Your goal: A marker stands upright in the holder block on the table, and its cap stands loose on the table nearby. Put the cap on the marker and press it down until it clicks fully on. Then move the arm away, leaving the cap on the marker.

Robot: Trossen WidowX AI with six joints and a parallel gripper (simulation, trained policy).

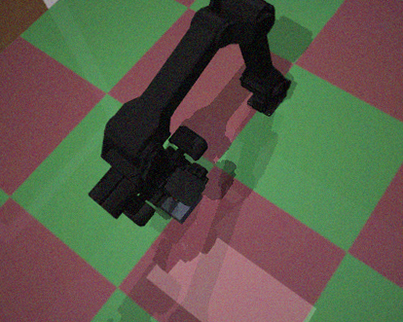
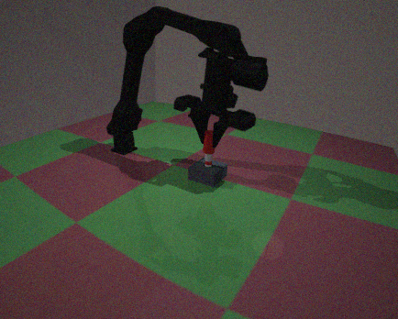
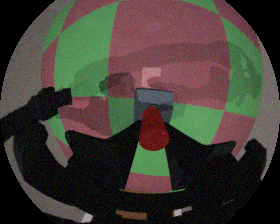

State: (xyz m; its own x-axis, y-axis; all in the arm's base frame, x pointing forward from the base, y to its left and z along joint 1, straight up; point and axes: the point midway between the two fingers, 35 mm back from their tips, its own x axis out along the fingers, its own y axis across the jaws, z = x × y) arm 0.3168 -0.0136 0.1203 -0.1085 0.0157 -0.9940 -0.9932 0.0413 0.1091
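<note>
Now: the red cap 1 cm above my gripper tip. Round my gripper tip: grey holder block: 7 cm below.
</note>
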